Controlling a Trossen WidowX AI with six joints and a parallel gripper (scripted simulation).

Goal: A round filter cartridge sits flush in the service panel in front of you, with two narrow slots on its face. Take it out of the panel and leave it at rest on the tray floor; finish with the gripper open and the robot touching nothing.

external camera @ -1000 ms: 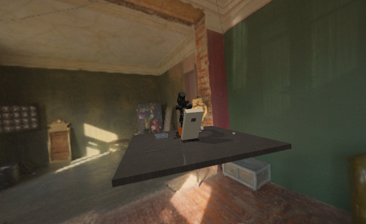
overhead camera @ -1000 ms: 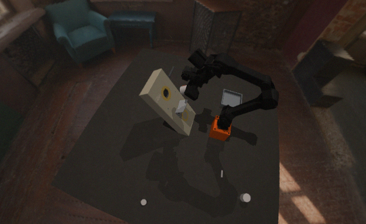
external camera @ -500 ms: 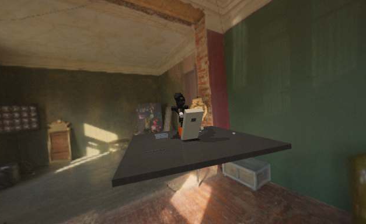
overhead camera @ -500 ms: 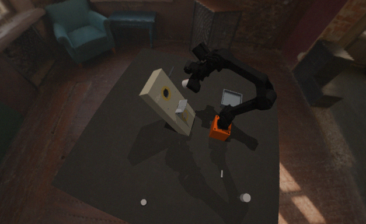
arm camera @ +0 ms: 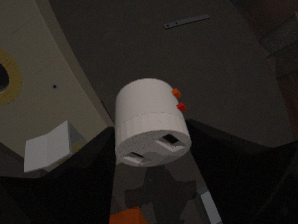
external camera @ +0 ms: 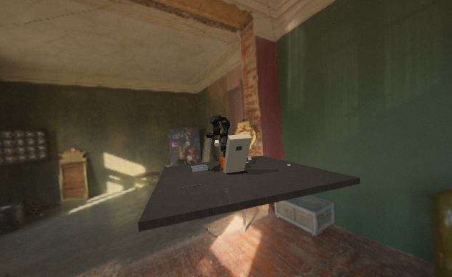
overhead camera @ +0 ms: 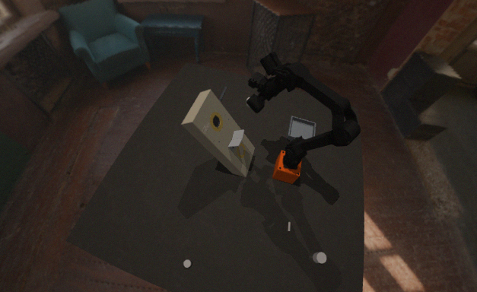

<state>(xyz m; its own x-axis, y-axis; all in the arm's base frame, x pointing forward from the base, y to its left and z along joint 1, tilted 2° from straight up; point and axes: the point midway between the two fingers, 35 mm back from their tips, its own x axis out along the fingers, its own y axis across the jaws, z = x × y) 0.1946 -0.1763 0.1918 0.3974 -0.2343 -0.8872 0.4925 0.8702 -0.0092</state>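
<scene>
Right now my gripper tip is 310 mm past the tray, 260 mm above it and 80 mm to the left of it. Round my gripper tip: round filter cartridge (right at my gripper tip); then grey bracket (130 mm to the left, 120 mm below, 60 mm ahead); then beige service panel (120 mm to the left, 110 mm ahead, 100 mm below).
</scene>
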